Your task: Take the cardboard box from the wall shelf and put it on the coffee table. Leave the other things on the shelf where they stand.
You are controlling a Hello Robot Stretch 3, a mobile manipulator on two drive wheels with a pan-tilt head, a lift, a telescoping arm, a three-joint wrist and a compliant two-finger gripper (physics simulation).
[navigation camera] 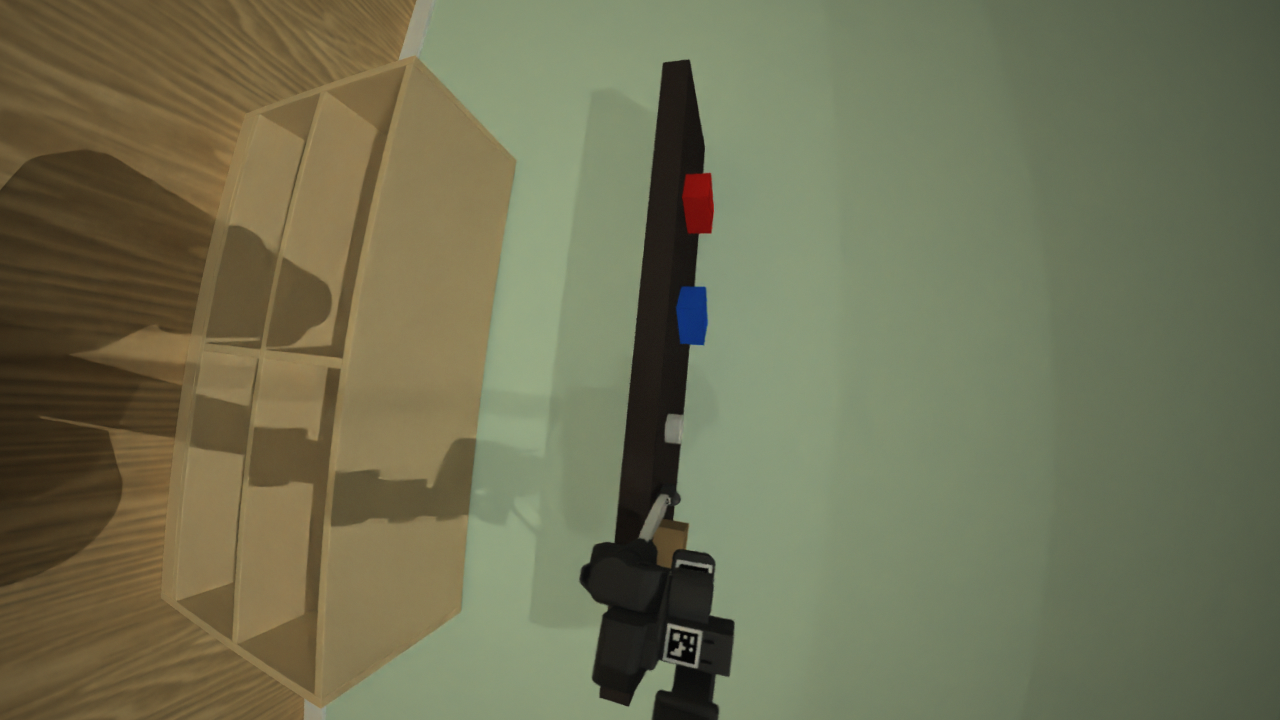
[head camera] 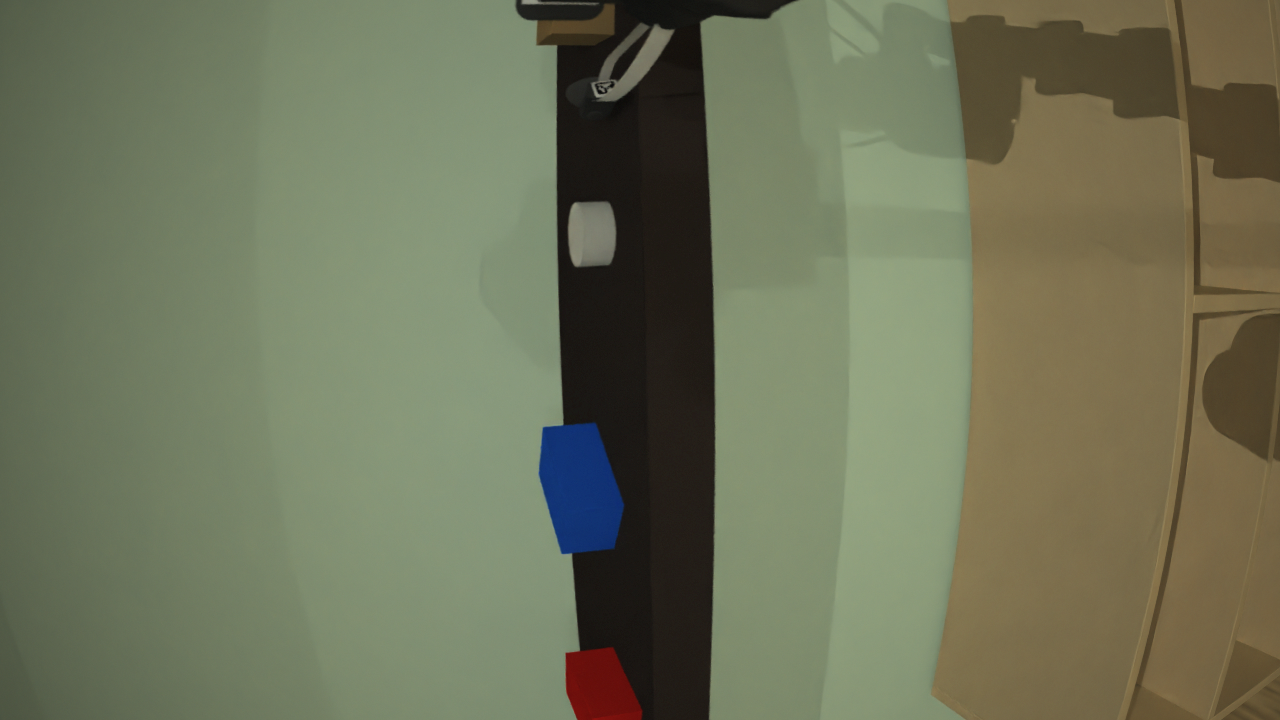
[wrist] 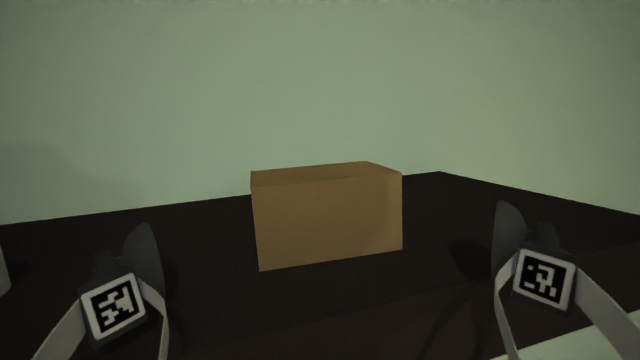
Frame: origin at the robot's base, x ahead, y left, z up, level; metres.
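Seen in the pictures: gripper, fingertip midpoint: (navigation camera: 662,552).
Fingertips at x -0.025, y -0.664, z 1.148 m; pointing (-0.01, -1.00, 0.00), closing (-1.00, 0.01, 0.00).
Offsets run from my fingertips to a thing's top centre. "*": to the spot under its first point.
The cardboard box @(dy -0.043, dx +0.000, dz +0.030 m) (head camera: 575,31) (navigation camera: 672,540) (wrist: 327,220) is a brown block standing upright on the dark wall shelf (head camera: 677,358) (navigation camera: 657,268) (wrist: 200,280), near the shelf's end. My gripper (wrist: 324,237) is open. In the wrist view its fingers stand wide, one to the left and one to the right of the box, both apart from it, with the box farther back between them. In the head view the arm hides part of the box, and one finger shows over the shelf between the box and the white cylinder. The coffee table does not show.
A white cylinder @(dy +0.005, dx +0.203, dz +0.004 m) (head camera: 592,233) (navigation camera: 674,428) (wrist: 2,272) stands on the shelf beside the gripper's left finger. Farther along are a blue block @(dy +0.030, dx +0.409, dz +0.025 m) (head camera: 580,488) (navigation camera: 691,315) and a red block @(dy +0.113, dx +0.599, dz +0.025 m) (head camera: 601,685) (navigation camera: 698,203). A wooden cabinet @(* dy +0.078, dx +0.314, dz -0.538 m) (head camera: 1074,358) (navigation camera: 420,358) stands below the shelf against the wall.
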